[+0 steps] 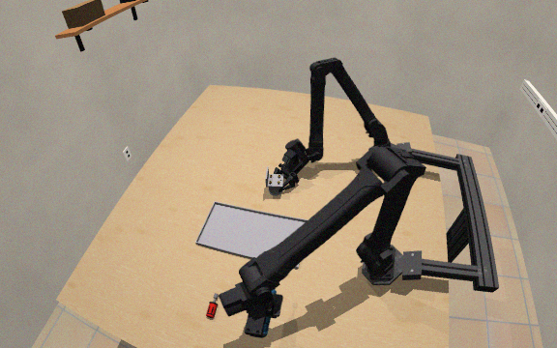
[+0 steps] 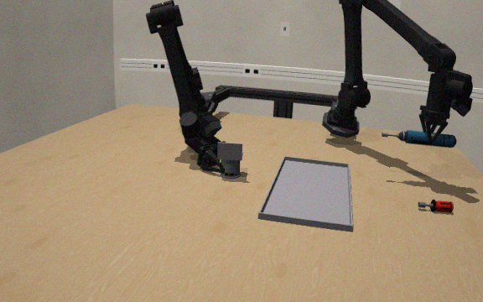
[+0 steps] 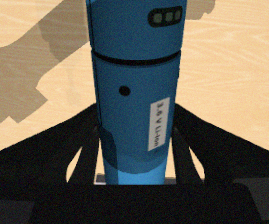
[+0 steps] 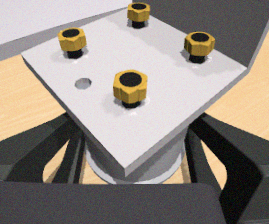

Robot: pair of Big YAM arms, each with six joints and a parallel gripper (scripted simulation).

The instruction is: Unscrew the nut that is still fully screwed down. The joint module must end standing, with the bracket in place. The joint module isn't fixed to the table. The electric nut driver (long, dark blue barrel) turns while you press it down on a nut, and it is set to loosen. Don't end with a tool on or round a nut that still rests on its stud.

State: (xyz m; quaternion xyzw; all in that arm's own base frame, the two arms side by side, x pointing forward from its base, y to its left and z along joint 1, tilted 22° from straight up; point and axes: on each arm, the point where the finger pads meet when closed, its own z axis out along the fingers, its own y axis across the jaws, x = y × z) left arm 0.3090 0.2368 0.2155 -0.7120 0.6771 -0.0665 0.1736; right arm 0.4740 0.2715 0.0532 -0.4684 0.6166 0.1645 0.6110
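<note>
The grey bracket lies 50 mm above my right hand. The rest, counted from my right hand: shallow grey tray (40 mm ahead, 250 mm to the left, 20 mm below); then small red-handled screwdriver (90 mm ahead, 590 mm to the left, 10 mm below).
</note>
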